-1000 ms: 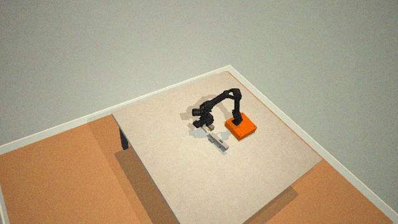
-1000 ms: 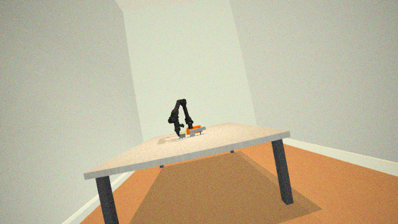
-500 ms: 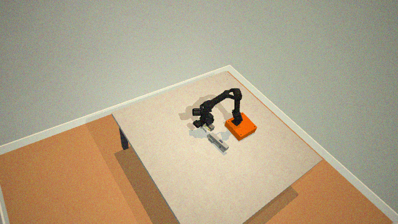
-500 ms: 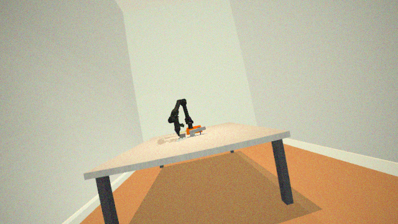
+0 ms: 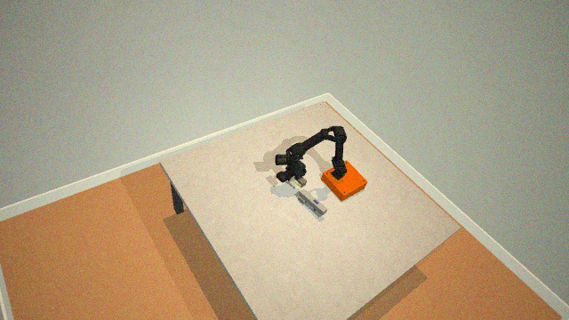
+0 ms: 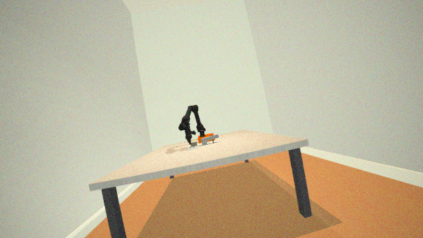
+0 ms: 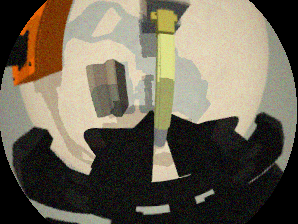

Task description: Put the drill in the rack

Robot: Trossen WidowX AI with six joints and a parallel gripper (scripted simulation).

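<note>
The yellow-green drill lies 4 cm to the left of my gripper tip and 4 cm above it. Also, from my gripper tip: rack: 6 cm behind, 4 cm to the left, 1 cm below.
</note>
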